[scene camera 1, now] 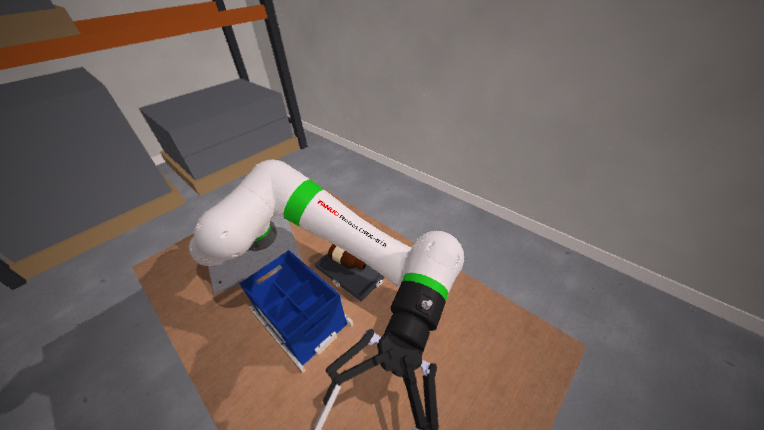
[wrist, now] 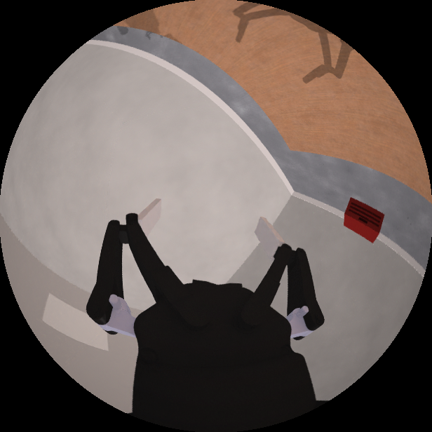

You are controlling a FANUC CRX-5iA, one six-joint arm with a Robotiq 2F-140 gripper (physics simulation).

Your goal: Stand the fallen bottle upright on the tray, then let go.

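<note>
A brown bottle (scene camera 1: pixel 351 260) with a cream label lies on its side on the dark grey tray (scene camera 1: pixel 359 287) in the scene view, partly behind the robot's forearm. Its neck points to the right in that view. My gripper (wrist: pixel 210 216) is wide open, with nothing between its fingers. In the scene view it is in the foreground, well apart from the bottle and tray, above the table, and its fingertips are partly cut off by the lower edge. The bottle and the tray do not show in the wrist view.
A blue divided bin (scene camera 1: pixel 323 315) stands beside the tray on the wooden table (scene camera 1: pixel 497 341) (wrist: pixel 380 115). The robot's base stands behind the bin. A shelf rack (scene camera 1: pixel 286 69) with grey boxes stands at the back left. A red box (wrist: pixel 364 220) is by the wall in the wrist view.
</note>
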